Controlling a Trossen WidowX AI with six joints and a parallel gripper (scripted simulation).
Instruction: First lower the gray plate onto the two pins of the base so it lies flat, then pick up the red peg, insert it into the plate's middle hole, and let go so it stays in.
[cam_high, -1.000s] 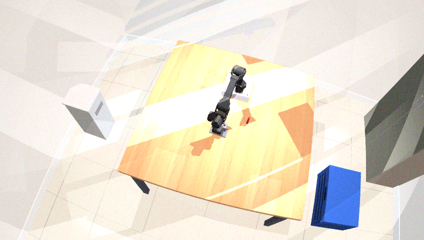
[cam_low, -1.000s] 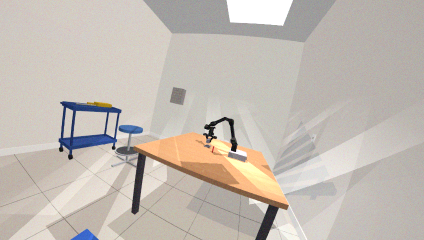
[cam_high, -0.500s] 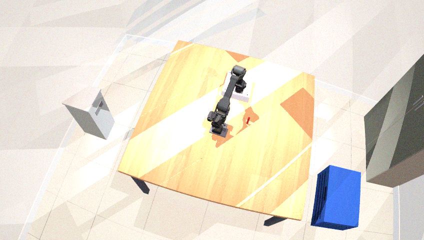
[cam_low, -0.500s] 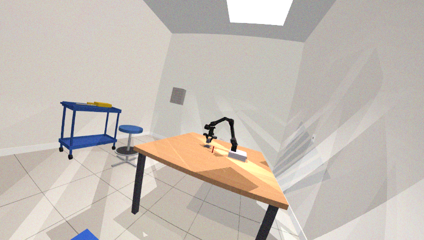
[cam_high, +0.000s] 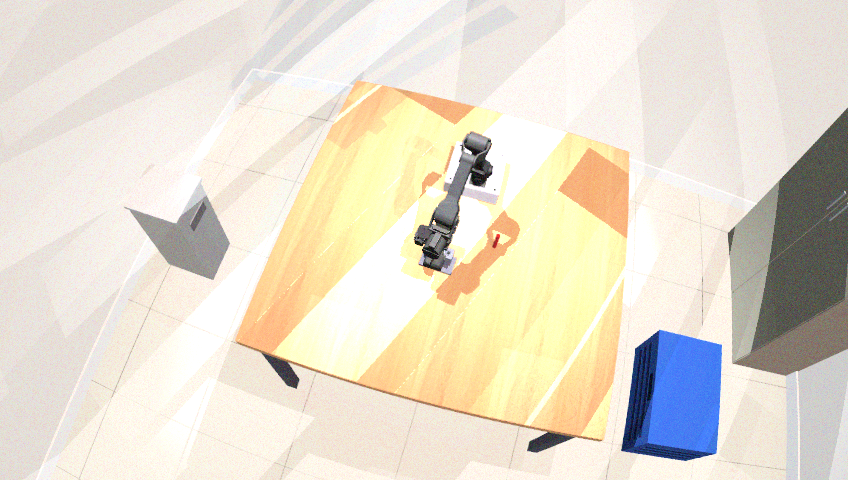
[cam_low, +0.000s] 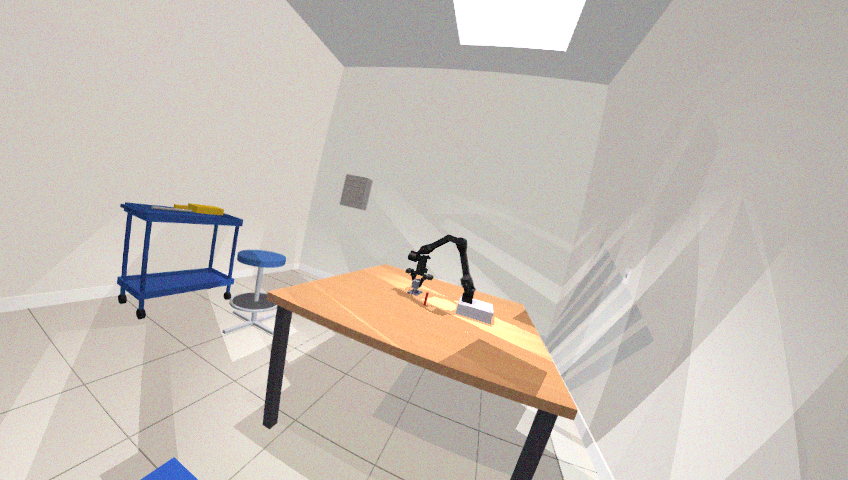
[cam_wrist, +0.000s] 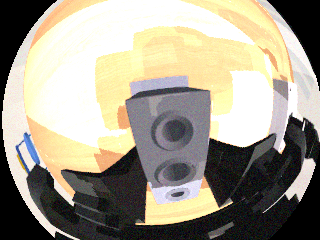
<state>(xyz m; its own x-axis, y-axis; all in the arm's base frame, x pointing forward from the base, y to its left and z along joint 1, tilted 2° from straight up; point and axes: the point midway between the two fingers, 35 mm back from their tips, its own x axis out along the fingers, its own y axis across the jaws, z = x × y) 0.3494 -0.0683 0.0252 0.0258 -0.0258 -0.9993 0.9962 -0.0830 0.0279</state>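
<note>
The gray base lies 4 cm below my gripper tip. From my gripper tip the other things lie so: gray plate (3 cm above); then red peg (12 cm behind, 19 cm to the left, 1 cm below).
</note>
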